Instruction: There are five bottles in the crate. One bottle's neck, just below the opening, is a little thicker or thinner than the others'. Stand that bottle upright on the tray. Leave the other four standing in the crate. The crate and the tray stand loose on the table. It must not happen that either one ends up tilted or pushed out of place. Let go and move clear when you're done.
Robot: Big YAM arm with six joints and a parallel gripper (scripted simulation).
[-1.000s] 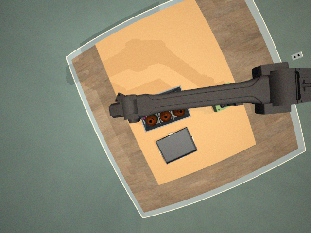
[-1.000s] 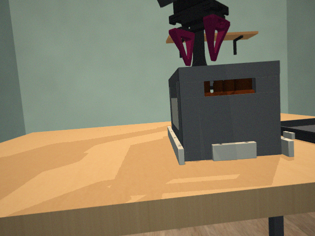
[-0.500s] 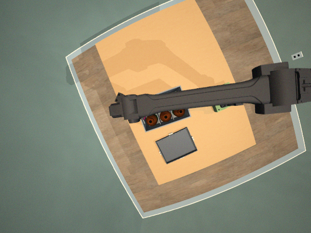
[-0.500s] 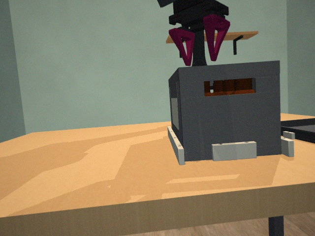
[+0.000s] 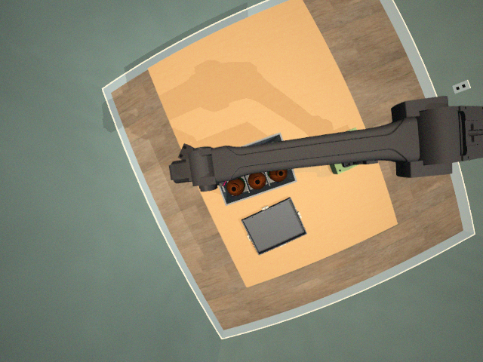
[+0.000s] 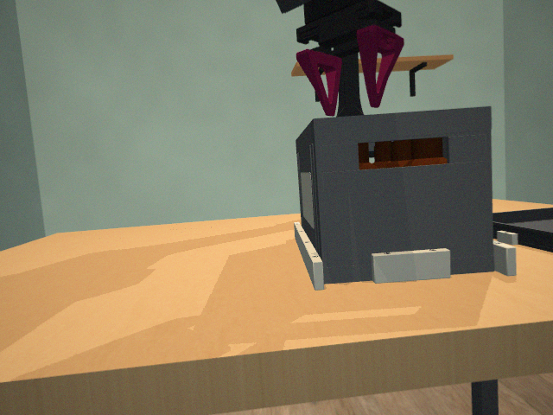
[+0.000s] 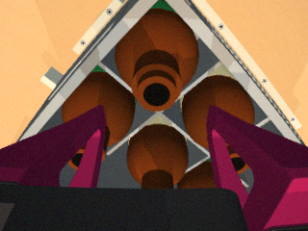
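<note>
My gripper is now 9 cm past the dark grey crate, 4 cm to the right of it and 11 cm above it. From my hand the other things lie so: grey tray (11 cm behind, 33 cm to the left, 18 cm below).
</note>
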